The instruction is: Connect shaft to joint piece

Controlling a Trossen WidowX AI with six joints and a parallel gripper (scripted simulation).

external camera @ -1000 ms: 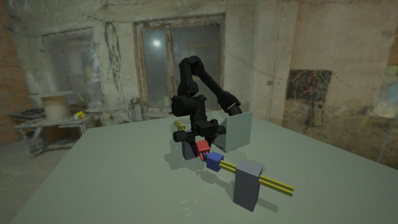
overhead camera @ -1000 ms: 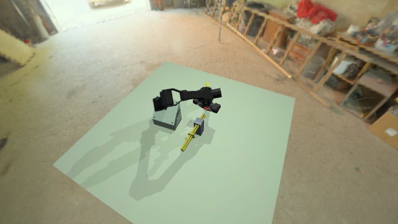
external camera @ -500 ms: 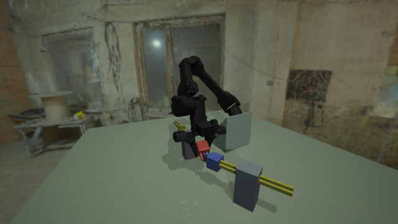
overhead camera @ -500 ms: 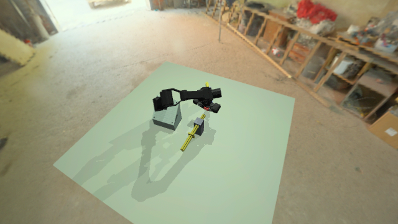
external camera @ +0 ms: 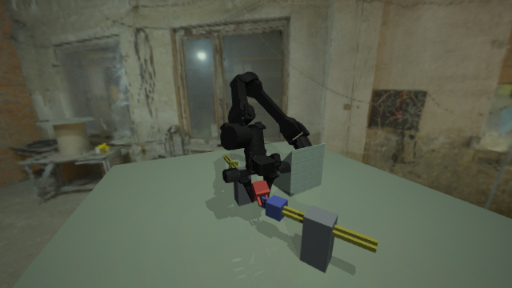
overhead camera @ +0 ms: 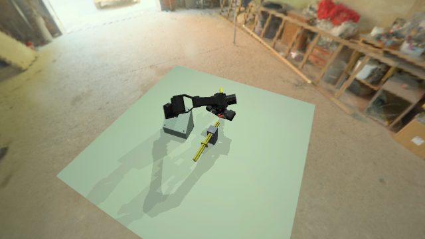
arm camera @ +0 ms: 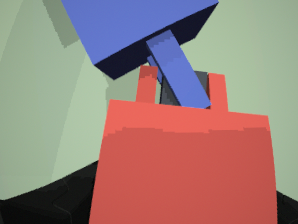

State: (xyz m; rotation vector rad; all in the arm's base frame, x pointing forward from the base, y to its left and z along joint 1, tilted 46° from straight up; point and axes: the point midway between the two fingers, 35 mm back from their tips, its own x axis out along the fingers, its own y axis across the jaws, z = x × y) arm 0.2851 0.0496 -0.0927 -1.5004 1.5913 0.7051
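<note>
Right now my gripper tip is 3 cm below the red joint piece.
</note>
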